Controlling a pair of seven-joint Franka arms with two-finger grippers.
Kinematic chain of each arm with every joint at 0, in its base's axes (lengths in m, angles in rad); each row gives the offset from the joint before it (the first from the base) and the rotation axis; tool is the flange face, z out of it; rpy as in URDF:
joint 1: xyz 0 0 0.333 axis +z
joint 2: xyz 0 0 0 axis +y
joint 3: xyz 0 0 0.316 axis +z
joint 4: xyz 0.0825 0 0 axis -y
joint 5: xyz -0.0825 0 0.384 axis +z
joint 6: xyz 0 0 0 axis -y
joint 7: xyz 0.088 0 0 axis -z
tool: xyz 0 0 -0.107 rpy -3.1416 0 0
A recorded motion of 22 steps. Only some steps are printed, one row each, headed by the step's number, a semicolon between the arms.
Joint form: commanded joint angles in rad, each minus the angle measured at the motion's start. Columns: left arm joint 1, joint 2, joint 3, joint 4, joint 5, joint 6, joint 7; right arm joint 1, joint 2, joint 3, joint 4, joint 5, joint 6, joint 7.
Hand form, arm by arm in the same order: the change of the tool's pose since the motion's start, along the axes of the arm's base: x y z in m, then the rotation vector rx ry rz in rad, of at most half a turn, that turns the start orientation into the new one. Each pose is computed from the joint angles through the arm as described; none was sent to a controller.
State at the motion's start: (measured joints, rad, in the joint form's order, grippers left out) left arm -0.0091 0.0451 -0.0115 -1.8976 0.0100 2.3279 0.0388; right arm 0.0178 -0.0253 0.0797 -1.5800 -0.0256 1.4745 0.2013
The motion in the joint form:
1: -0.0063 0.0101 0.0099 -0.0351 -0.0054 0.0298 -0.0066; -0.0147 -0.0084 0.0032 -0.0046 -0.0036 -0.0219 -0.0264
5: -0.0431 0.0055 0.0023 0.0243 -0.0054 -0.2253 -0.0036; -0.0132 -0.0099 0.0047 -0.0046 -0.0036 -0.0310 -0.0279
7: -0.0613 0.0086 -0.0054 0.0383 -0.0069 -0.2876 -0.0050; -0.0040 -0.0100 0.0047 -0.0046 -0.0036 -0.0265 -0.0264
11: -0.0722 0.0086 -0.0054 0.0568 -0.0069 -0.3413 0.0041; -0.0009 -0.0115 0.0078 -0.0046 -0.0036 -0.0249 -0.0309
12: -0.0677 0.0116 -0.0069 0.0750 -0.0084 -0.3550 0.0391; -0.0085 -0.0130 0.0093 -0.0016 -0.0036 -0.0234 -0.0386
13: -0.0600 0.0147 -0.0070 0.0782 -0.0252 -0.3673 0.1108; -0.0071 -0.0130 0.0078 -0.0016 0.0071 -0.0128 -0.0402
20: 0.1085 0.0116 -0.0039 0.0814 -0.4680 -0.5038 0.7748; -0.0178 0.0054 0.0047 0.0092 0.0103 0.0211 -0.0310
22: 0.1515 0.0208 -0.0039 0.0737 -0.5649 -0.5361 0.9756; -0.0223 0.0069 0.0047 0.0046 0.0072 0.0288 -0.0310
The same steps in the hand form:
1: -0.0011 0.0020 -0.0203 -0.0068 0.0155 0.0116; -0.0045 -0.0068 0.0007 -0.0037 0.0186 0.0141
5: -0.0143 -0.0239 -0.0168 0.0031 0.2065 -0.0338; -0.0061 -0.0053 0.0007 -0.0044 0.0263 0.0183
7: -0.0186 -0.0389 -0.0182 0.0065 0.2579 -0.0575; -0.0061 -0.0004 0.0011 -0.0043 0.0216 0.0261
11: -0.0217 -0.0450 -0.0144 0.0123 0.2930 -0.0768; -0.0066 0.0029 0.0021 -0.0039 0.0187 0.0368
12: -0.0199 -0.0435 -0.0087 0.0185 0.2913 -0.1077; -0.0065 -0.0003 0.0043 -0.0029 0.0130 0.0384
13: -0.0198 -0.0401 -0.0101 0.0178 0.3028 -0.1675; -0.0054 0.0010 0.0051 0.0087 0.0033 0.0406
20: -0.0284 0.0248 -0.0110 -0.3183 0.2339 -0.6013; 0.0047 -0.0055 0.0030 0.0149 -0.0230 0.0185
22: -0.0303 0.0407 -0.0183 -0.3823 0.1662 -0.7406; 0.0061 -0.0082 0.0007 0.0120 -0.0248 0.0141

